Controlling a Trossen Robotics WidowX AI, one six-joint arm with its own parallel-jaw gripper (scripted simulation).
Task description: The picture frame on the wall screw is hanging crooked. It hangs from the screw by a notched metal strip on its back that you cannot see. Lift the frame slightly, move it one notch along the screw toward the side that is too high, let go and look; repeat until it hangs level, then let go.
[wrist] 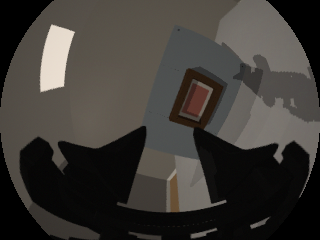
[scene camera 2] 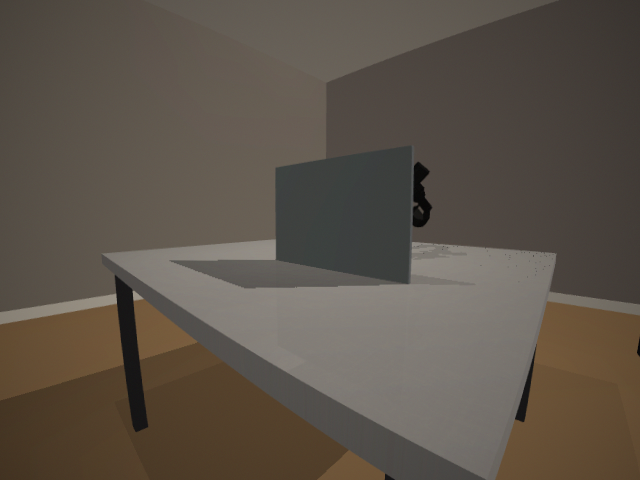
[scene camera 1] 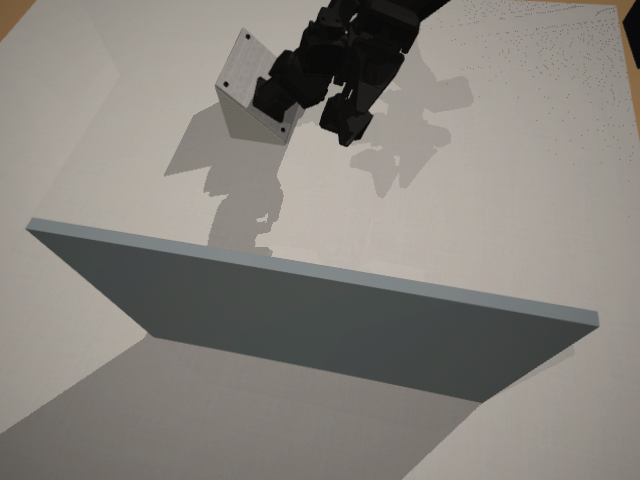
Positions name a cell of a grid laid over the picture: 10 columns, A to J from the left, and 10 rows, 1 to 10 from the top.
Labels:
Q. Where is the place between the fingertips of my gripper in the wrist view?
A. At F6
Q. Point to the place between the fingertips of my gripper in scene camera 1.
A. F3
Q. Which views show the picture frame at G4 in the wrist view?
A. The wrist view only.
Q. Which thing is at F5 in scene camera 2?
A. A wall panel.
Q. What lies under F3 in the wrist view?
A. A wall panel.

